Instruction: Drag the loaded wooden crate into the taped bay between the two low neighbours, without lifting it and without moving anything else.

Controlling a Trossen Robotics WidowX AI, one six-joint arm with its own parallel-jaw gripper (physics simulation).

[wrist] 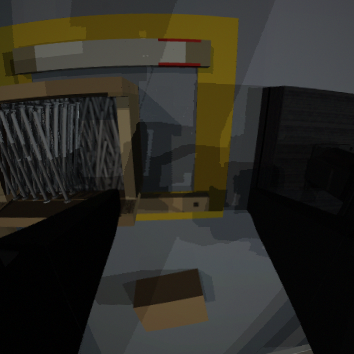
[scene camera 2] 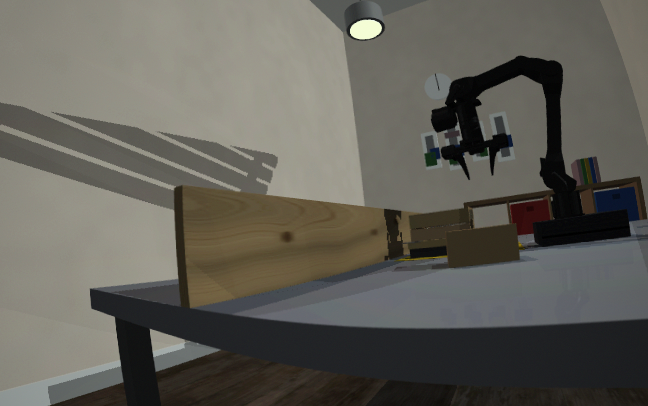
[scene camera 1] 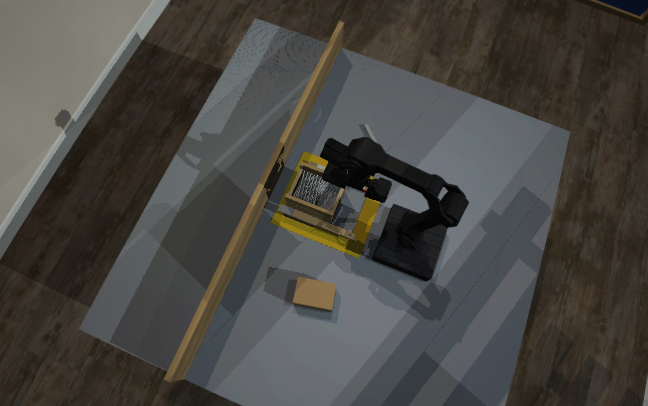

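Pixels of known places: gripper, fingertip midpoint: (wrist: 185, 197) (scene camera 2: 480, 177) (scene camera 1: 355, 191); arm's base, link origin: (wrist: 327, 167) (scene camera 2: 569, 217) (scene camera 1: 408, 239).
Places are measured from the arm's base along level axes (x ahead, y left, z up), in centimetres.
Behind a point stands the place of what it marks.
The wooden crate (scene camera 1: 311, 208) {x 32.0, y 3.4, z 4.4 cm} (scene camera 2: 434, 220) {x 34.1, y 3.4, z 3.5 cm} (wrist: 128, 145) {x 25.2, y -3.7, z 2.9 cm}, full of nails, stands upright within the taped bay (scene camera 1: 369, 215) {x 14.2, y -4.7, z -5.5 cm} (wrist: 215, 125) {x 14.6, y -4.5, z -5.5 cm}, at the side toward the long board. A stretch of grey surface shows between the crate and the tape on the robot's side. A low wooden strip (scene camera 1: 320, 226) {x 27.7, y 6.2, z -1.3 cm} (wrist: 172, 203) {x 20.9, y 5.1, z -1.3 cm} lies along one side of the crate; a low pale bar with red edges (wrist: 110, 55) {x 27.8, y -13.1, z -4.1 cm} lies along the other. My gripper (scene camera 2: 480, 176) {x 21.0, y -3.5, z 13.5 cm} (wrist: 185, 197) {x 21.0, y -3.5, z 13.5 cm} is open and empty, well above the crate's height. The arm hides its fingertips in scene camera 1.
A long upright wooden board (scene camera 1: 235, 240) {x 48.4, y 22.3, z 8.4 cm} (scene camera 2: 280, 245) {x 48.0, y 47.7, z 0.9 cm} runs past the bay's far side. A tan block (scene camera 1: 314, 294) {x 21.3, y 27.2, z 0.5 cm} (scene camera 2: 482, 245) {x 20.6, y 30.8, z -2.5 cm} (wrist: 170, 300) {x 21.5, y 22.8, z 0.3 cm} stands apart from the bay. The robot's dark base (scene camera 1: 412, 245) {x -0.5, y 4.3, z 9.2 cm} (wrist: 310, 125) {x 4.1, y -5.4, z -0.1 cm} stands opposite the board. A thin pale object (scene camera 1: 368, 132) {x 25.1, y -33.5, z -4.5 cm} lies beyond the arm.
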